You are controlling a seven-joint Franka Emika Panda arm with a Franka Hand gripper.
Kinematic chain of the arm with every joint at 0, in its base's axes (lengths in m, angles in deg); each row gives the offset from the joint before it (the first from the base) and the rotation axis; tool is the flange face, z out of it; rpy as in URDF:
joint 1: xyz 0 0 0.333 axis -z
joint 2: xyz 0 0 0 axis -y
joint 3: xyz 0 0 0.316 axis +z
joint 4: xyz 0.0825 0 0 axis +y
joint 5: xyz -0.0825 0 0.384 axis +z
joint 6: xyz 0 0 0 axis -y
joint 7: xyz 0.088 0 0 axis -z
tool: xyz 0 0 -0.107 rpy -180 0 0
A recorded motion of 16 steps. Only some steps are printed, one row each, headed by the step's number.
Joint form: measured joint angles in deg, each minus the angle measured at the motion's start. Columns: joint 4, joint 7, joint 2, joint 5, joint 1, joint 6, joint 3.
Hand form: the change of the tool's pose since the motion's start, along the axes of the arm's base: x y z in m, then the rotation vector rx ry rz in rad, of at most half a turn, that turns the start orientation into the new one. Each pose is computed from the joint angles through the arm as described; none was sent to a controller.
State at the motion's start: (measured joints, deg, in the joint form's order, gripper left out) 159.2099 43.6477 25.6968 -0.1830 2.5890 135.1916 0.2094
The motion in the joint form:
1: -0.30 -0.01 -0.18 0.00 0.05 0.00 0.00
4: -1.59 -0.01 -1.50 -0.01 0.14 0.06 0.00
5: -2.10 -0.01 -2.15 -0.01 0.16 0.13 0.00
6: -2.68 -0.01 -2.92 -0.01 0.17 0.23 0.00
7: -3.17 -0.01 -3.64 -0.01 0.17 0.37 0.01
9: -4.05 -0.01 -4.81 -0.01 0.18 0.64 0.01
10: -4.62 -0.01 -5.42 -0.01 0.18 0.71 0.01
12: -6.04 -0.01 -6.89 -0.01 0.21 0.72 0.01
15: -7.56 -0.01 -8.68 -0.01 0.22 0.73 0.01
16: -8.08 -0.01 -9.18 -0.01 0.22 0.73 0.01
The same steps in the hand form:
1: 0.0016 -0.0004 0.0011 -0.0001 -0.0021 -0.0007
4: 0.0090 -0.0013 0.0023 -0.0002 -0.0026 -0.0021
5: 0.0120 -0.0015 0.0020 -0.0001 -0.0014 -0.0024
6: 0.0155 -0.0017 0.0014 0.0001 0.0002 -0.0026
7: 0.0185 -0.0018 0.0004 0.0001 0.0017 -0.0024
9: 0.0241 -0.0021 -0.0005 0.0002 0.0021 -0.0025
10: 0.0274 -0.0023 -0.0003 0.0002 0.0016 -0.0025
12: 0.0355 -0.0028 0.0000 0.0003 0.0023 -0.0030
15: 0.0442 -0.0033 -0.0013 0.0007 0.0068 -0.0032
16: 0.0472 -0.0034 -0.0011 0.0007 0.0064 -0.0031

